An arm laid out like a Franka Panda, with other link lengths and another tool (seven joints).
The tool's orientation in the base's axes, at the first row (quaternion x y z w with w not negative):
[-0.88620, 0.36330, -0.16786, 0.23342]
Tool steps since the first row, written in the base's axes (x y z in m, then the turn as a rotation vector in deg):
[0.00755, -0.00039, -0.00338, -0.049, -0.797, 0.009]
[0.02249, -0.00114, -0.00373, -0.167, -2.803, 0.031]
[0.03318, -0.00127, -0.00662, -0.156, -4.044, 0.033]
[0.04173, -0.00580, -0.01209, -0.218, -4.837, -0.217]
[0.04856, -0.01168, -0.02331, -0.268, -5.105, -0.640]
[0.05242, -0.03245, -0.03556, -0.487, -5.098, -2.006]
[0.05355, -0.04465, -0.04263, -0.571, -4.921, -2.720]
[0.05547, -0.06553, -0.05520, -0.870, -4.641, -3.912]
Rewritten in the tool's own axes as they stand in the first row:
[0.00498, -0.00221, 0.00623, 0.544, 0.523, -0.263]
[0.01563, -0.01001, 0.01329, 1.915, 1.835, -0.922]
[0.02262, -0.01442, 0.02065, 2.819, 2.606, -1.280]
[0.03101, -0.01349, 0.02789, 3.318, 3.273, -1.332]
[0.03846, -0.00765, 0.03873, 3.423, 3.696, -1.080]
[0.05452, 0.00975, 0.04470, 3.095, 4.547, -0.040]
[0.06319, 0.02055, 0.04757, 2.818, 4.866, 0.568]
[0.07797, 0.03929, 0.05287, 2.260, 5.498, 1.505]

